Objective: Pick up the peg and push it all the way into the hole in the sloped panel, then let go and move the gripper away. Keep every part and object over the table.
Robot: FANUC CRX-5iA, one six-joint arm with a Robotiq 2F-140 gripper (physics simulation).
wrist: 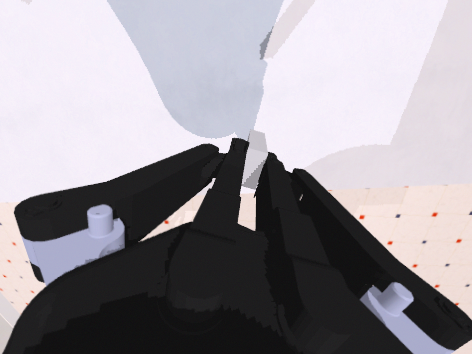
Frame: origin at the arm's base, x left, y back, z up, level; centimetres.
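Seen in the pictures: gripper, fingertip midpoint: (253, 144).
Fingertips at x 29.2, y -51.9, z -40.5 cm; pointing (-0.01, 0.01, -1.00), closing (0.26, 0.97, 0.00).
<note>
A point is followed by its place in that frame.
My gripper (253, 144) @[y -51.9, x 29.2, z -40.5 cm] fills the lower half of the wrist view. Its black fingers are shut, with only a narrow pale grey strip showing between the tips, and I see no object held. It hangs over the white table top (76, 95) @[y -73.6, x 24.0, z -43.5 cm]. The peg and the sloped panel with the hole are not in view. A broad grey-blue shadow (206, 76) @[y -57.2, x 22.4, z -43.5 cm] of the arm falls on the table ahead of the fingertips.
A small dark grey sliver (265, 47) with a pale strip beside it lies far ahead; I cannot tell what it is. The table's edge runs behind the fingers, and a tiled floor (419, 228) with red and blue dots lies beyond it.
</note>
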